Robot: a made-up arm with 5 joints.
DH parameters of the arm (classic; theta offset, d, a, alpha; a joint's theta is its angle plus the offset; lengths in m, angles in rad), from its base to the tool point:
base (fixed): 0 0 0 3.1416
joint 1: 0 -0.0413 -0.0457 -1.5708
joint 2: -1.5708 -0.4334 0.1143 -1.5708
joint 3: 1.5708 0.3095 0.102 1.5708
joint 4: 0 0.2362 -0.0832 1.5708
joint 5: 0 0.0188 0.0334 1.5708
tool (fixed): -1.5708 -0.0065 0 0
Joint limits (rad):
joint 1: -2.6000..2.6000
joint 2: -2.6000..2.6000
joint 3: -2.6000..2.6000
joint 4: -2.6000..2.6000
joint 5: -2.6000..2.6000
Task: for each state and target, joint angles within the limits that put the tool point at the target. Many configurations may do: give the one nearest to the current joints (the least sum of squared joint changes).
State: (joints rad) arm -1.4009 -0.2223 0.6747 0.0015 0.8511
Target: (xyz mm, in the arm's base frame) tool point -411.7 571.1 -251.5
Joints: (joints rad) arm -0.9323 -0.1862 0.9693 -0.2553 0.9329
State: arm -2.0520 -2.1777 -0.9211 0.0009 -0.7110
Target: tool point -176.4 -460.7 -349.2
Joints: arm -2.1593 -1.2871 -0.3432 -0.3158 -0.6136
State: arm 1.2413 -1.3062 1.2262 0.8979 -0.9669
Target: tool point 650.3 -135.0 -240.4
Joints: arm 1.8364 -1.1036 1.1777 0.8831 -0.8630
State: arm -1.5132 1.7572 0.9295 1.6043 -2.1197
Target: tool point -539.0 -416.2 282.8
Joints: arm -2.1561 2.0071 1.0386 1.7572 -2.0948
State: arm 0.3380 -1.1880 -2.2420 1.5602 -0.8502
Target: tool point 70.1 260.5 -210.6
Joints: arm 1.0299 -1.5487 -1.9344 1.4852 -0.9881
